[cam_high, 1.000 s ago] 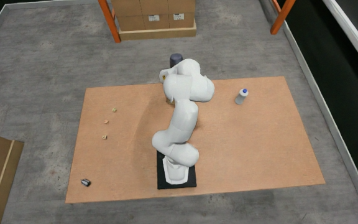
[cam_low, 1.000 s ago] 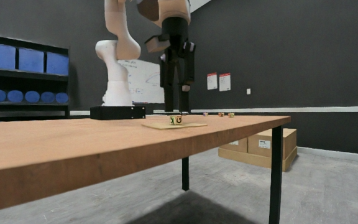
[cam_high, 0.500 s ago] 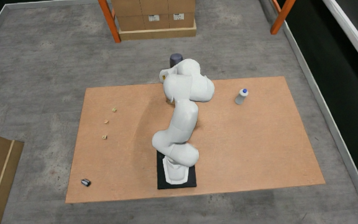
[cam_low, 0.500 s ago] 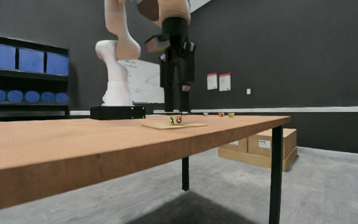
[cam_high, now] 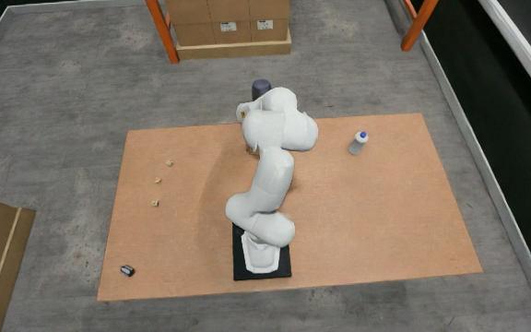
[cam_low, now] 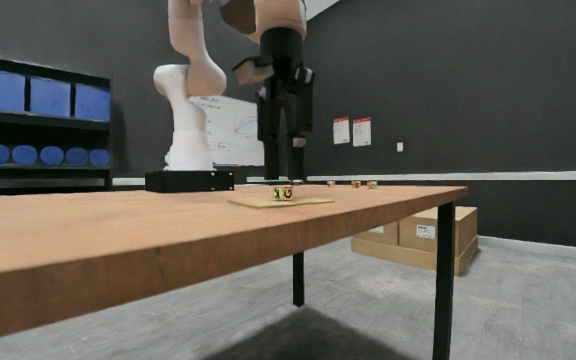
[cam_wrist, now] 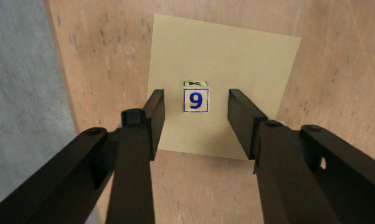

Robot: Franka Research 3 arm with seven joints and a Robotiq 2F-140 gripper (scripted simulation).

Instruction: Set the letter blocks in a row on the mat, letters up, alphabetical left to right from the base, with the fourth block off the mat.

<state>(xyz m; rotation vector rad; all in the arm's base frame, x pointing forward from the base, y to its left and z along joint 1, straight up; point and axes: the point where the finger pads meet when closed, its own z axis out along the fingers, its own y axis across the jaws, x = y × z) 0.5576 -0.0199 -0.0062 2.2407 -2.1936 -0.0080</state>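
Right now the pale yellow mat is 70 mm below my hand and 20 mm behind it. Round my hand: block: 520 mm to the left, 140 mm behind, 60 mm below; white bottle: 510 mm to the right, 80 mm behind, 10 mm above; black object: 680 mm behind, 650 mm to the left, 50 mm below.
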